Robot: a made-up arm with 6 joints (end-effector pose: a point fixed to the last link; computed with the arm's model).
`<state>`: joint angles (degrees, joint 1 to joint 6).
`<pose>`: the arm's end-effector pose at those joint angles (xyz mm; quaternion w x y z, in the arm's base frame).
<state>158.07 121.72 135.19 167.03 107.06 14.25</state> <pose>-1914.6 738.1 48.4 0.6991 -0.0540 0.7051 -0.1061</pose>
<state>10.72 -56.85 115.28 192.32 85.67 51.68</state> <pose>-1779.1 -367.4 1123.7 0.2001 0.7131 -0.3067 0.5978</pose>
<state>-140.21 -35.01 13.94 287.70 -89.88 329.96</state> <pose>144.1 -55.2 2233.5 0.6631 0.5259 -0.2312 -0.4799</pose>
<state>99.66 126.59 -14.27 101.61 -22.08 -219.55</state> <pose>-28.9 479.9 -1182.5 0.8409 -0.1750 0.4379 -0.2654</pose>
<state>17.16 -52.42 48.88 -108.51 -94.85 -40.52</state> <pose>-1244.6 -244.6 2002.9 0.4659 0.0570 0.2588 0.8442</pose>
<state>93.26 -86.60 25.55 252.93 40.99 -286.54</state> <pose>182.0 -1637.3 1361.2 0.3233 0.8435 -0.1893 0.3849</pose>
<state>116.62 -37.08 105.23 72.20 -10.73 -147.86</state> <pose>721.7 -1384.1 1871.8 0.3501 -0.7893 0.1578 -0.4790</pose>
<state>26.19 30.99 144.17 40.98 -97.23 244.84</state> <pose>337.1 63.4 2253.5 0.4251 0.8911 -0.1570 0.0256</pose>
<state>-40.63 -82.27 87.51 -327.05 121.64 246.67</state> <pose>-1446.9 1327.6 402.8 0.0708 0.8908 0.0898 -0.4397</pose>
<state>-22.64 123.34 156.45 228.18 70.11 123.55</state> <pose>1749.0 -836.8 369.4 0.7833 0.2029 0.0654 -0.5840</pose>
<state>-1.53 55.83 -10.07 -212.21 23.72 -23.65</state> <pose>1773.2 -17.1 203.7 0.4015 -0.6109 0.2446 0.6370</pose>
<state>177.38 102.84 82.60 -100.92 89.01 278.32</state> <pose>-2296.4 243.9 -9.4 0.2430 0.6986 0.6655 0.1000</pose>
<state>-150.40 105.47 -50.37 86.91 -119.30 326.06</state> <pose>-630.8 -216.9 -474.6 0.0210 -0.3142 -0.8909 -0.3273</pose>
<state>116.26 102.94 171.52 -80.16 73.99 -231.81</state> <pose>-538.5 1394.0 1116.4 0.9270 0.2774 -0.1017 0.2312</pose>
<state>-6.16 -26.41 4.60 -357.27 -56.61 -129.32</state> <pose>414.8 -50.4 2118.1 0.4210 0.8767 0.0328 -0.2302</pose>
